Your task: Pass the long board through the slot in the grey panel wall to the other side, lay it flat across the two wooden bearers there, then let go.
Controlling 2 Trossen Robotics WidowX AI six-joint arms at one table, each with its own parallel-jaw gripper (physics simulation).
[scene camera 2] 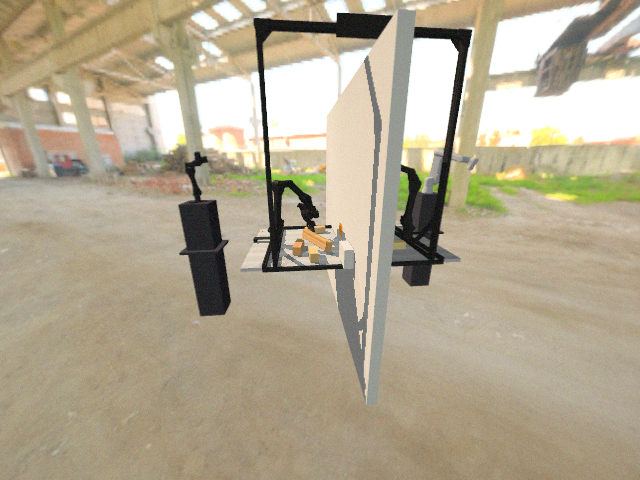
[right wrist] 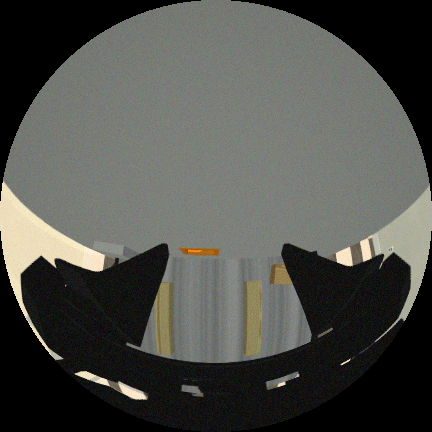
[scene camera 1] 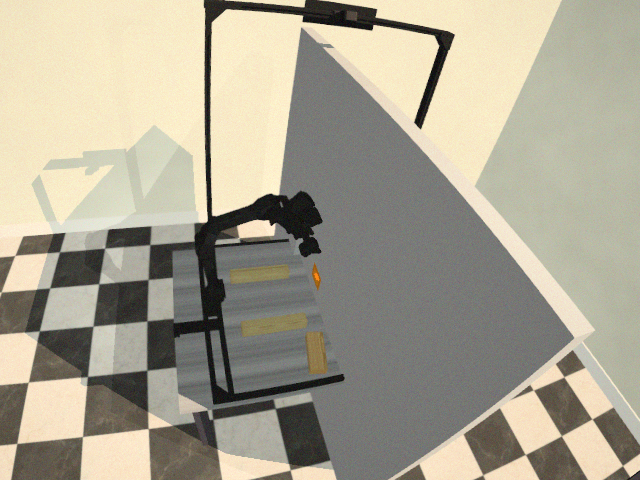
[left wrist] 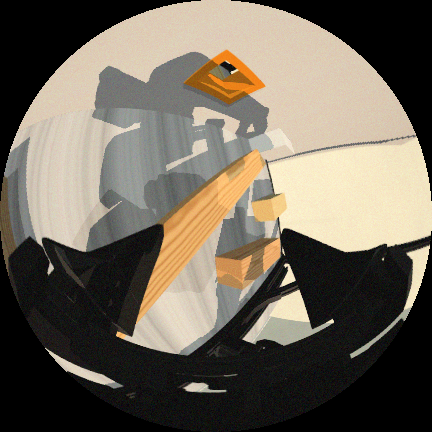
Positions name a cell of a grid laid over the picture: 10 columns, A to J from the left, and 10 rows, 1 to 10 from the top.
Labels:
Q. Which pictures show the right gripper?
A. The right wrist view and scene camera 1 only.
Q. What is the right gripper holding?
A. Nothing.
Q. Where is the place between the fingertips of the left gripper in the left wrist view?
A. F6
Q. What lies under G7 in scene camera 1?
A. A grey panel wall.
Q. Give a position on an orange-rimmed slot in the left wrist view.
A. F2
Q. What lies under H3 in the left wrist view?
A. A grey panel wall.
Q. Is the right gripper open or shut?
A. Open.

